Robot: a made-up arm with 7 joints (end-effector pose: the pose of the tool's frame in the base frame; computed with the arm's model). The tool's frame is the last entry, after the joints. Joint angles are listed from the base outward.
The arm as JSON. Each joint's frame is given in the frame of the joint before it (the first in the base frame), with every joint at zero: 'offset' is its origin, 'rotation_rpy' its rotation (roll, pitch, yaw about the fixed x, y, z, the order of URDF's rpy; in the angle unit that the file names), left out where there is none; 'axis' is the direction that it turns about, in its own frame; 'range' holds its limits. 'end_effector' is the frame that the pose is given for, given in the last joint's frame.
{
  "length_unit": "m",
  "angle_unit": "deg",
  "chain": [
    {
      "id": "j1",
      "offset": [
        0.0,
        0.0,
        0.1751
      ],
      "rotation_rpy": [
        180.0,
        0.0,
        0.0
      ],
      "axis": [
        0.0,
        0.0,
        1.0
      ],
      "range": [
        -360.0,
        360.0
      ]
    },
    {
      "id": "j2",
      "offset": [
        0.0,
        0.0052,
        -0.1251
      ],
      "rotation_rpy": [
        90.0,
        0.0,
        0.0
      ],
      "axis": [
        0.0,
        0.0,
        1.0
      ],
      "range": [
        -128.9,
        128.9
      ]
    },
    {
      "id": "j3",
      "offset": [
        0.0,
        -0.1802,
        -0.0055
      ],
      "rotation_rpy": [
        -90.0,
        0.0,
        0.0
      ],
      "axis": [
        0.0,
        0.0,
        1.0
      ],
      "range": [
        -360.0,
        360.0
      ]
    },
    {
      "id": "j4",
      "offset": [
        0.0,
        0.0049,
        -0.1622
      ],
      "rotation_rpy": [
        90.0,
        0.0,
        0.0
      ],
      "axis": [
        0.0,
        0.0,
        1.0
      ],
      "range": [
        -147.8,
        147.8
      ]
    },
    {
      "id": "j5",
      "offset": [
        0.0,
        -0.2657,
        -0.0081
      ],
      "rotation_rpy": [
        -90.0,
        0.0,
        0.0
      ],
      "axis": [
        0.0,
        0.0,
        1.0
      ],
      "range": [
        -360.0,
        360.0
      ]
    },
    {
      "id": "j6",
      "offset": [
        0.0,
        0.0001,
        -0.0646
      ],
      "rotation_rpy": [
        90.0,
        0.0,
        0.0
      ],
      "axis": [
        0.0,
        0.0,
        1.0
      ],
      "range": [
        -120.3,
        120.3
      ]
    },
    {
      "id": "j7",
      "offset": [
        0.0,
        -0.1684,
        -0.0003
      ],
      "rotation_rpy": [
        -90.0,
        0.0,
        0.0
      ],
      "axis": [
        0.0,
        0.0,
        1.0
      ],
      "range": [
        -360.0,
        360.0
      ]
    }
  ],
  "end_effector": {
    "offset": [
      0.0,
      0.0,
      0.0
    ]
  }
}
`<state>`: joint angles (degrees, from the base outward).
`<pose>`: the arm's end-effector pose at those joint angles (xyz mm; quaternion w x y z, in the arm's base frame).
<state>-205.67 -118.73 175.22 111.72 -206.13 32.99 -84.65</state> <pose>-9.6 -8.1 -230.7 0.7494 -0.1928 -0.0024 -0.6334</pose>
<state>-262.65 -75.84 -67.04 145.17 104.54 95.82 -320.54</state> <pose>122.8 30.9 564.1 0.0806 0.7907 0.6001 0.0904</pose>
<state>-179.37 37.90 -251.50 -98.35 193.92 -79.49 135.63</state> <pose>-335.9 -363.1 610.9 0.1232 0.4560 0.8319 0.2914</pose>
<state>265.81 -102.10 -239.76 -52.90 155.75 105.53 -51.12</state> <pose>-272.4 -427.7 306.2 0.6740 0.4569 0.5407 -0.2113</pose>
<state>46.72 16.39 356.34 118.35 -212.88 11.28 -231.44</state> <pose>312.5 -350.1 299.5 0.8066 -0.4444 -0.1226 0.3700</pose>
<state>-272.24 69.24 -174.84 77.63 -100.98 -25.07 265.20</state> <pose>123.9 -234.5 888.4 0.2440 0.7616 -0.5856 -0.1323</pose>
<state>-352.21 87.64 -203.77 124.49 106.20 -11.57 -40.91</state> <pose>13.3 -194.7 663.2 0.1603 0.5593 0.7005 0.4132</pose>
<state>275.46 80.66 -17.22 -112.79 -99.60 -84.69 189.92</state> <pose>295.3 161.5 597.1 0.1403 -0.6428 -0.1533 0.7373</pose>
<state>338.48 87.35 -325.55 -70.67 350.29 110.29 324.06</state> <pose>488.8 317.7 488.4 0.0678 0.4604 0.0077 -0.8851</pose>
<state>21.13 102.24 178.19 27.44 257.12 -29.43 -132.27</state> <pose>764.6 -214.7 373.6 0.1904 -0.7253 -0.3851 0.5380</pose>
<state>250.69 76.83 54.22 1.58 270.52 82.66 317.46</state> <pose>-299.4 643.0 330.1 0.5183 -0.2538 0.2342 -0.7824</pose>
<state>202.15 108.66 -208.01 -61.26 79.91 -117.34 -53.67</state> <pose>-299.5 142.5 -96.7 0.0640 -0.4461 -0.5484 0.7044</pose>
